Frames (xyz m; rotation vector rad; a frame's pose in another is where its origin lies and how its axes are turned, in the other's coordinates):
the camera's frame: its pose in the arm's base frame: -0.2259 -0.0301 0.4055 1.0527 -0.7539 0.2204
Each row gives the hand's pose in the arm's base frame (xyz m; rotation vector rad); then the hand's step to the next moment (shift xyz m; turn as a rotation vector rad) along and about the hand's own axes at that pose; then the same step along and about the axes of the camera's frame.
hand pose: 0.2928 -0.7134 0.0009 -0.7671 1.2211 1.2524
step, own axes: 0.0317 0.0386 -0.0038 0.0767 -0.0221 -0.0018
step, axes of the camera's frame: -0.0489 0.0108 0.0010 -0.0449 -0.0531 -0.0393
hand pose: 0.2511 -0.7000 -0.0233 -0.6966 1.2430 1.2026
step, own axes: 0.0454 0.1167 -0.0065 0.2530 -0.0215 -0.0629
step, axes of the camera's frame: -0.1071 0.0640 0.0127 -0.1930 -0.1628 -0.0685
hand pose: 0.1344 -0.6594 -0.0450 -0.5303 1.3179 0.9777
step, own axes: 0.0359 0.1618 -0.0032 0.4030 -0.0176 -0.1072
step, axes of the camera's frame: -0.1199 0.1133 -0.0161 -0.3198 -0.2476 -0.1031
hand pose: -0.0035 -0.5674 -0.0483 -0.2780 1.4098 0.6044
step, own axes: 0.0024 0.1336 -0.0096 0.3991 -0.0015 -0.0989
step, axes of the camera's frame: -0.0662 0.1065 -0.0470 -0.3192 -0.2327 -0.1142
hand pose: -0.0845 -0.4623 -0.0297 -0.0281 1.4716 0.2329
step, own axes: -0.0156 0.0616 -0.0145 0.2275 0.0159 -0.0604
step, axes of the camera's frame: -0.0152 0.0562 -0.0294 -0.1887 -0.1202 -0.0748
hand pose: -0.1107 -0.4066 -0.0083 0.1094 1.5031 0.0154
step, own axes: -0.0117 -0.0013 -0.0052 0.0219 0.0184 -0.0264
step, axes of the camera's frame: 0.0032 0.0100 0.0074 -0.0357 0.0074 -0.0136
